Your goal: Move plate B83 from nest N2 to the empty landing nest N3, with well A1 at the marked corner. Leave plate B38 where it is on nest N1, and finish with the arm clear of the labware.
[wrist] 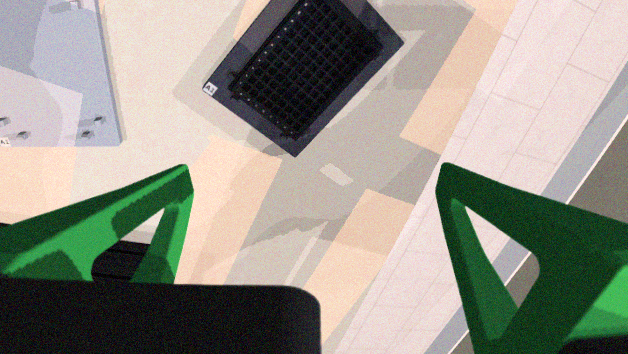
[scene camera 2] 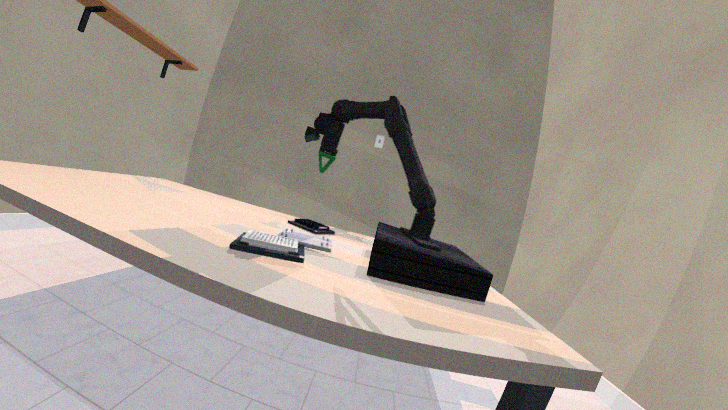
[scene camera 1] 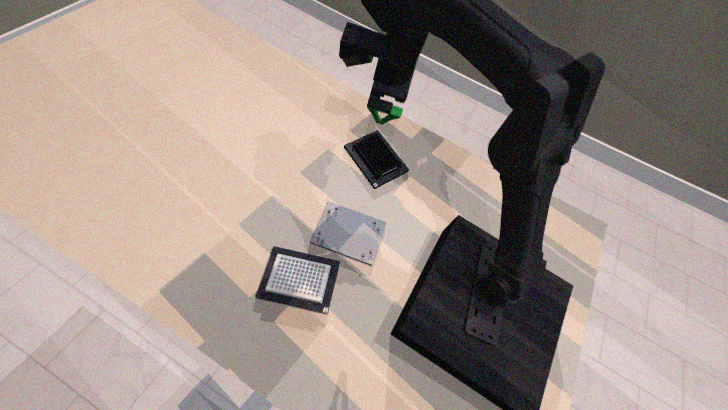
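Observation:
A black well plate (scene camera 1: pixel 376 154) (scene camera 2: pixel 311 224) (wrist: pixel 310 65) sits on a dark nest (scene camera 1: pixel 381 180) (wrist: pixel 295 147), whose A1 label is at the left corner in the wrist view. A white well plate (scene camera 1: pixel 298 277) (scene camera 2: pixel 270 240) sits on another dark nest (scene camera 1: pixel 330 285). The empty landing nest, a blue-grey slab with small pegs (scene camera 1: pixel 348 234) (scene camera 2: pixel 315 241) (wrist: pixel 70 85), lies between them, with an A1 label at its lower left in the wrist view. Plate and nest numbers are not readable. My green-fingered gripper (scene camera 1: pixel 385 118) (scene camera 2: pixel 322 169) (wrist: pixel 314 177) is open and empty, high above the table near the black plate.
The arm's black base block (scene camera 1: pixel 438 325) (scene camera 2: pixel 427 264) stands on the table (scene camera 1: pixel 127 127) (scene camera 2: pixel 101 213), right of the nests in both scene views. The table's edge runs behind the black plate. A wooden wall shelf (scene camera 2: pixel 137 35) is high at the upper left.

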